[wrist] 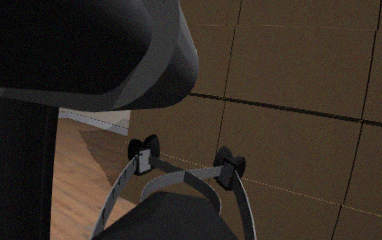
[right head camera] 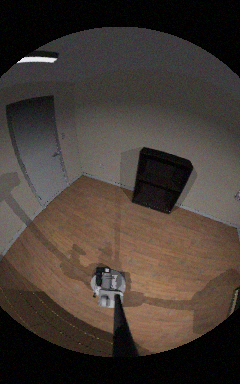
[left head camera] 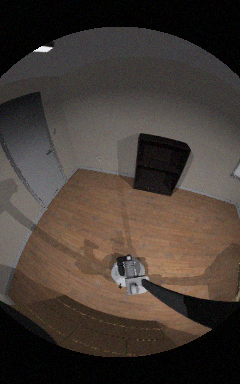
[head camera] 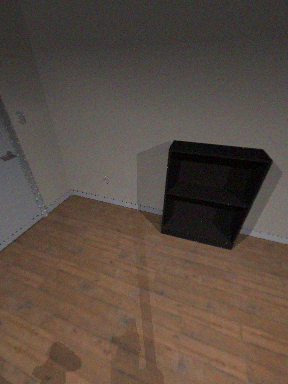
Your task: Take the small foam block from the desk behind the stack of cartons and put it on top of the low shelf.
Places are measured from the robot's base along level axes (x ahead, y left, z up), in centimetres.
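Pixels of known places: gripper, fingertip midpoint: (wrist: 187,153) (left head camera: 124,287).
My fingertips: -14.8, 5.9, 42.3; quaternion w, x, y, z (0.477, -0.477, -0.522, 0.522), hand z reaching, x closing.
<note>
Behind a point stands the place of what it marks, as x, y, z.
The low shelf, a black two-compartment unit (head camera: 220,151) @[142.7, -74.1, 103.2] (left head camera: 165,142) @[136.1, -68.5, 103.0] (right head camera: 167,157) @[138.7, -70.3, 103.2], stands against the far wall, right of centre in the head views. The stack of cartons (wrist: 295,65) @[-67.1, 31.8, 65.2] (left head camera: 100,327) @[-66.8, 34.3, 40.7] (right head camera: 55,322) shows as large brown faces with dark seams, filling much of the wrist view and lying along the bottom of the side head views. My gripper (wrist: 187,153) @[-14.8, 5.9, 42.3] is open in front of the cartons, with nothing between its fingertips. The small foam block and the desk cannot be made out in these views.
A grey door (head camera: 15,185) @[172.6, 129.4, 56.5] (left head camera: 31,145) @[152.2, 137.9, 118.2] (right head camera: 37,145) @[149.6, 138.9, 119.6] is at the left. My round base (left head camera: 132,272) (right head camera: 107,285) stands on the wooden floor (head camera: 190,300) @[73.6, -45.3, -2.8] close to the cartons. A large dark robot part (wrist: 65,50) @[3.1, 2.8, 49.0] hides the wrist view's upper left.
</note>
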